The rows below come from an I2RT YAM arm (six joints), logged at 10 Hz.
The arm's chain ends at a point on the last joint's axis. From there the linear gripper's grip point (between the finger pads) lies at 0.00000 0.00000 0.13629 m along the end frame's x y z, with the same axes.
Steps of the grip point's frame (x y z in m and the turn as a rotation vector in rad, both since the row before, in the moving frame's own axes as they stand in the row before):
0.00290 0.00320 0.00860 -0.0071 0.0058 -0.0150
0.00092 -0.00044 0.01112 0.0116 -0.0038 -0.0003
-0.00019 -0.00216 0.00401 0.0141 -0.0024 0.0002
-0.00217 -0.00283 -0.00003 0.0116 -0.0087 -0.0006
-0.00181 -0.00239 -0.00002 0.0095 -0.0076 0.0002
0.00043 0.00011 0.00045 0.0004 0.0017 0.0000
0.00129 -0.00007 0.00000 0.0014 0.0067 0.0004
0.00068 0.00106 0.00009 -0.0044 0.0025 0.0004
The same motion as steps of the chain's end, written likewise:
0.00210 0.00224 0.00861 -0.0071 0.0058 -0.0150
0.00144 0.00114 0.01113 0.0116 -0.0038 -0.0003
0.00014 -0.00024 0.00402 0.0141 -0.0024 0.0002
-0.00098 -0.00125 -0.00002 0.0116 -0.0087 -0.0006
-0.00077 -0.00110 -0.00001 0.0095 -0.0076 0.0002
0.00020 0.00016 0.00045 0.0004 0.0017 0.0000
0.00038 0.00012 0.00000 0.0014 0.0067 0.0004
0.00034 0.00046 0.00009 -0.0044 0.0025 0.0004

